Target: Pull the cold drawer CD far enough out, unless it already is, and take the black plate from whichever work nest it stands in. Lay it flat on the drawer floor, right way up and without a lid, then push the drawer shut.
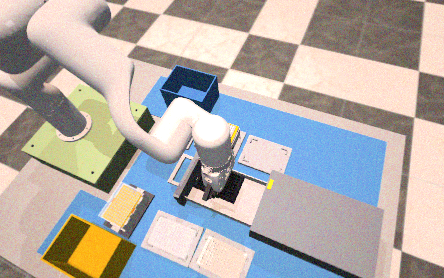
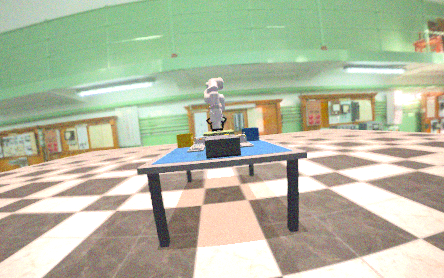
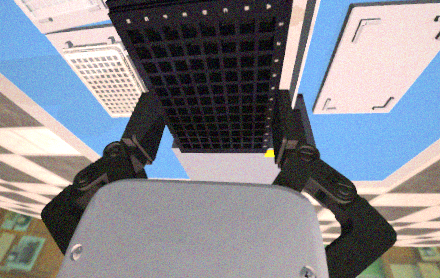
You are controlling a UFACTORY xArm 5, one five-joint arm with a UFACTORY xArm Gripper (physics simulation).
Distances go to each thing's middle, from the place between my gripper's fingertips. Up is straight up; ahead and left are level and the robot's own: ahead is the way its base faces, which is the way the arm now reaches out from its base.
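Scene:
There's a black plate [image 3: 213, 78] right at my hand, and there's also a beige plate [image 3: 110, 74], which is 12 cm below my hand, 19 cm to the right of it and 5 cm ahead of it.

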